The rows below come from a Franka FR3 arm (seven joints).
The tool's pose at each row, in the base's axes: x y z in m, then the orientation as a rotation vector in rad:
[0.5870 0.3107 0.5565 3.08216 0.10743 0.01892]
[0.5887 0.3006 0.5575 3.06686 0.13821 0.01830]
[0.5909 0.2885 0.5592 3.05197 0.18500 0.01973]
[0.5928 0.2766 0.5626 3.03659 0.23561 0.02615]
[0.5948 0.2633 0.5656 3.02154 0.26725 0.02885]
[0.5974 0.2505 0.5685 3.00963 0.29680 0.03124]
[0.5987 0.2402 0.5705 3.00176 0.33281 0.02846]
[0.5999 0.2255 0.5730 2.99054 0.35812 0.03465]
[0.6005 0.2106 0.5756 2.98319 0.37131 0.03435]
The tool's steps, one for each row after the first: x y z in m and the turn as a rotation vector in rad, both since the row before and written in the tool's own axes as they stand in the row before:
[0.0010 0.0102 -0.0004 -0.01394 -0.00025 -0.02046]
[0.0011 0.0123 -0.0008 -0.01230 0.00154 -0.03101]
[0.0005 0.0123 -0.0024 -0.01192 0.00496 -0.03361]
[-0.0001 0.0137 -0.0017 -0.01236 0.00193 -0.02153]
[0.0003 0.0133 -0.0015 -0.00910 0.00193 -0.02009]
[-0.0007 0.0105 -0.0008 -0.00380 -0.00076 -0.02430]
[-0.0020 0.0148 -0.0007 -0.00855 0.00429 -0.01728]
[-0.0029 0.0148 -0.0007 -0.00561 -0.00022 -0.00933]

